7 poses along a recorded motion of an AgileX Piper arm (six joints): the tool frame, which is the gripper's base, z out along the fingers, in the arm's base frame.
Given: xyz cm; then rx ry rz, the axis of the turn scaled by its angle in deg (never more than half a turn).
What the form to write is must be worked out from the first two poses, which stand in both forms.
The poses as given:
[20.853 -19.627 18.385 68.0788 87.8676 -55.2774]
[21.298 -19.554 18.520 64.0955 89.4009 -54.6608]
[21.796 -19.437 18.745 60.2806 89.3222 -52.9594]
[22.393 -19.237 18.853 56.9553 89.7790 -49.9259]
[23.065 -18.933 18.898 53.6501 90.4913 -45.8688]
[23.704 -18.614 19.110 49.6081 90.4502 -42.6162]
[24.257 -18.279 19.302 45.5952 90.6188 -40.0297]
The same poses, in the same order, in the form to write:
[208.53 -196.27 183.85 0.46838 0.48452 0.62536 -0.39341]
[212.98 -195.54 185.20 0.47842 0.45821 0.63911 -0.39076]
[217.96 -194.37 187.45 0.49947 0.43494 0.64448 -0.38211]
[223.93 -192.37 188.53 0.51907 0.41445 0.65330 -0.36330]
[230.65 -189.33 188.98 0.53903 0.39375 0.66414 -0.33664]
[237.04 -186.14 191.10 0.56196 0.36763 0.67030 -0.31582]
[242.57 -182.79 193.02 0.58031 0.34049 0.67672 -0.29893]

